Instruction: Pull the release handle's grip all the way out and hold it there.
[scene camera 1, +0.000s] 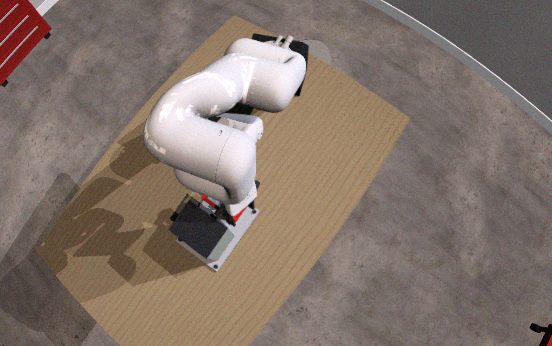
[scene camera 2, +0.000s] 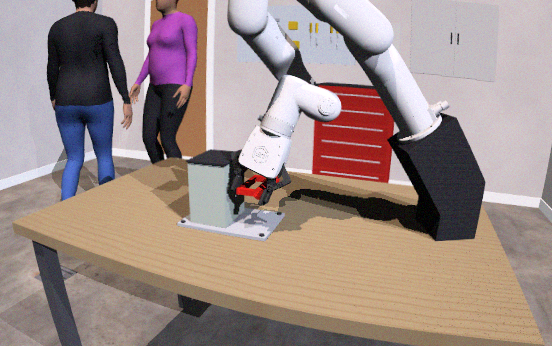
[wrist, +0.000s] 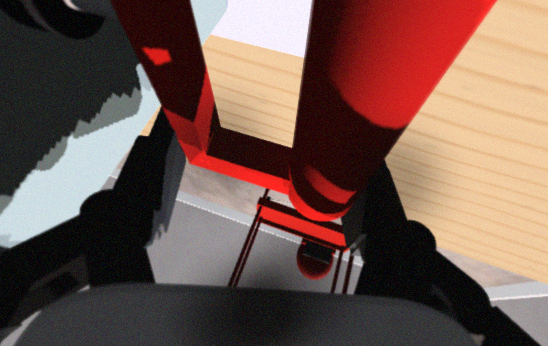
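The red release handle (scene camera 1: 239, 216) (scene camera 2: 247, 191) is a rectangular loop beside the pale green box (scene camera 2: 207, 195) with a dark top (scene camera 1: 200, 227). In the wrist view its thick rounded grip (wrist: 425, 60) is on the right and a thinner bar (wrist: 167, 65) on the left, nearer the box. The box stands on a light grey base plate (scene camera 1: 242, 235) (scene camera 2: 255, 229). My gripper (scene camera 1: 243, 214) (scene camera 2: 250, 205) (wrist: 268, 145) is shut on the handle, fingers wide apart, one against the thin bar's outer side and one against the grip's outer side. The arm hides part of the handle from above.
The base plate lies on a wooden table (scene camera 1: 320, 175) (scene camera 2: 350, 265). My arm's black base mount (scene camera 2: 450, 185) stands at the table's right in scene camera 2. Behind the table are a red drawer cabinet (scene camera 2: 352, 130) and two people (scene camera 2: 85, 60) (scene camera 2: 172, 45).
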